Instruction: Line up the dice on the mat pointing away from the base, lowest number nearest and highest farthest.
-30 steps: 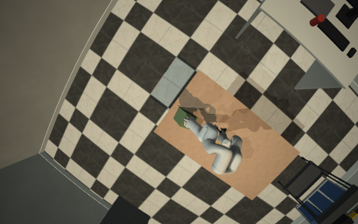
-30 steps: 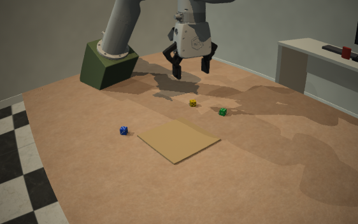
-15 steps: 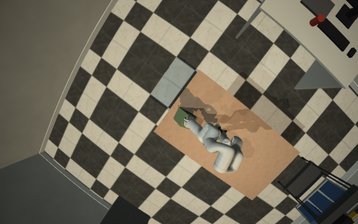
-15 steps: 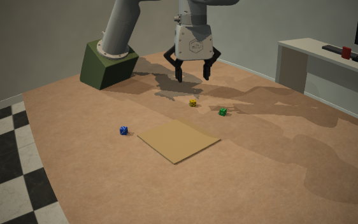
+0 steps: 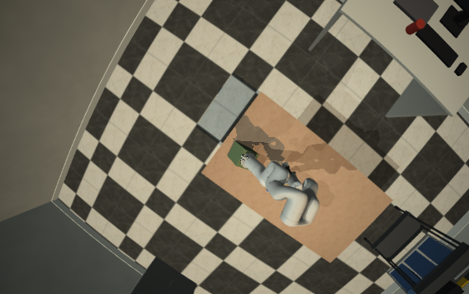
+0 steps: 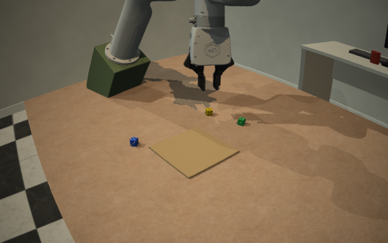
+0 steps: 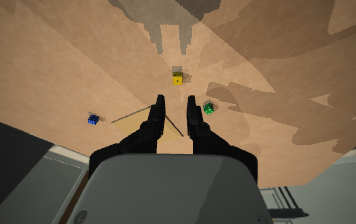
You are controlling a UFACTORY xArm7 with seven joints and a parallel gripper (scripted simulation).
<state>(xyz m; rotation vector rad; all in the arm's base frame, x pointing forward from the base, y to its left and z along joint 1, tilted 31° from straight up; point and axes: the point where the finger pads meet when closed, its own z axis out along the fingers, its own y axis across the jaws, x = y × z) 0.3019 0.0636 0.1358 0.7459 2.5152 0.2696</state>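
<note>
The yellow die lies 90 mm below my hand. The rest, counted from my hand: tan mat: 100 mm ahead, 150 mm to the right, 90 mm below; blue die: 10 mm behind, 230 mm to the right, 90 mm below; green die: 100 mm ahead, 20 mm to the left, 90 mm below.
</note>
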